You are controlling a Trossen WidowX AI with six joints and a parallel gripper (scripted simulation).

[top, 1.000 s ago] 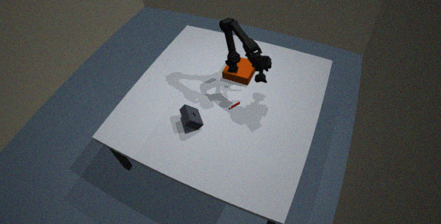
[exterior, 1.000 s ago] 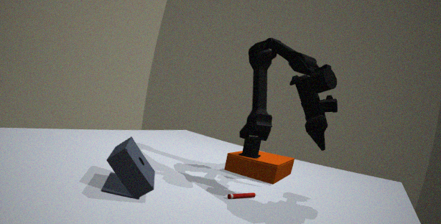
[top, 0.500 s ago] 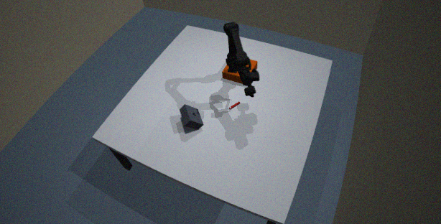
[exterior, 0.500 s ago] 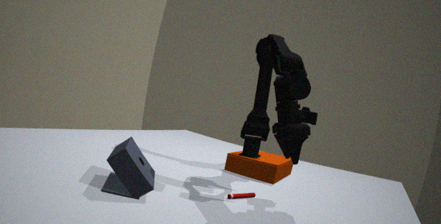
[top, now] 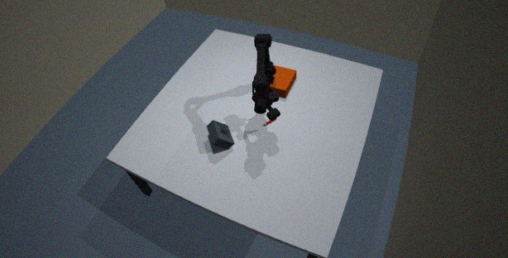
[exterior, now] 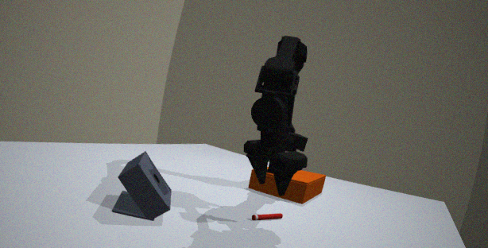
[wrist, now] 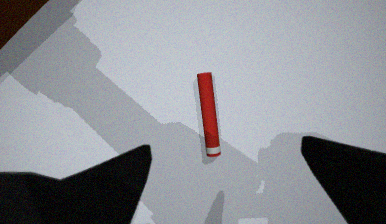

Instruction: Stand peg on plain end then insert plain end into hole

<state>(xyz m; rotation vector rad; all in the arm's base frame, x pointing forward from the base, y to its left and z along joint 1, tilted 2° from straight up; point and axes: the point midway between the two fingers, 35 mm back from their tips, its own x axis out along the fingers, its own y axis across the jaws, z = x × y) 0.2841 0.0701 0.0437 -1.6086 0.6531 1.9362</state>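
My gripper tip is now 8 cm above the red peg and 1 cm to the left of it. Also, from my gripper tip: sloped panel: 22 cm to the right, 17 cm ahead, 3 cm below.
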